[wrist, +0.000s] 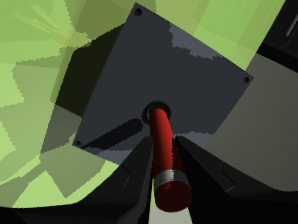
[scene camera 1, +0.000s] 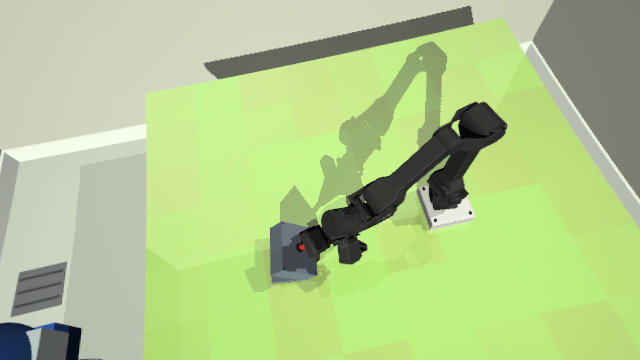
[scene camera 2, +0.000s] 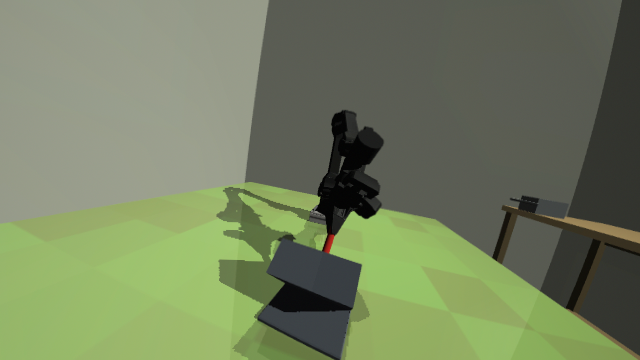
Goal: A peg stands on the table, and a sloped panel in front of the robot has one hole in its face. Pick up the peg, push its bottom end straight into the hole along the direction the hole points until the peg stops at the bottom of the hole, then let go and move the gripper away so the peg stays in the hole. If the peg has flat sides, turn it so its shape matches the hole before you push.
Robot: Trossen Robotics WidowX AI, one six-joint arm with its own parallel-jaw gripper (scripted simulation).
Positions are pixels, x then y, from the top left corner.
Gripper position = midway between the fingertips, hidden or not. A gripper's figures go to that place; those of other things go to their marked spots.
Labels:
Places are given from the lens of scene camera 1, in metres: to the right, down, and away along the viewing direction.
my gripper (scene camera 1: 311, 242): -0.02, 0.16, 1.02
grey sloped panel (scene camera 1: 284, 237): -0.09, 0.15, 1.04

